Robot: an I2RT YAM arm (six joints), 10 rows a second.
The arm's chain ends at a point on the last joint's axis. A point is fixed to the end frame.
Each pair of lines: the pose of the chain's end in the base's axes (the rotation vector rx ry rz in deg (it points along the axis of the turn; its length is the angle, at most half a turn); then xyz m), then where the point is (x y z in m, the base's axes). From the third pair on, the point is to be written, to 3 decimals.
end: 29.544, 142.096, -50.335, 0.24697, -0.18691, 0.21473
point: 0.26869 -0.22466 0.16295
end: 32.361, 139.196, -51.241, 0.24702, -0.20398, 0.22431
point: 0.26959 -0.24344 0.17419
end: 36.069, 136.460, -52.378, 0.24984, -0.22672, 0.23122
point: 0.272 -0.268 0.183
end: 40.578, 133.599, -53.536, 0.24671, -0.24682, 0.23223
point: 0.269 -0.290 0.185
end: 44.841, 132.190, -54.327, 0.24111, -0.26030, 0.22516
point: 0.261 -0.305 0.178
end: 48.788, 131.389, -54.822, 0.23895, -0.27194, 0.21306
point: 0.257 -0.317 0.166
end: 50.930, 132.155, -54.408, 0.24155, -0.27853, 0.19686
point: 0.259 -0.323 0.149
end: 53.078, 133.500, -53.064, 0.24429, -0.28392, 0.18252
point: 0.260 -0.327 0.133
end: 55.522, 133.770, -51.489, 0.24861, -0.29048, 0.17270
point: 0.264 -0.333 0.122
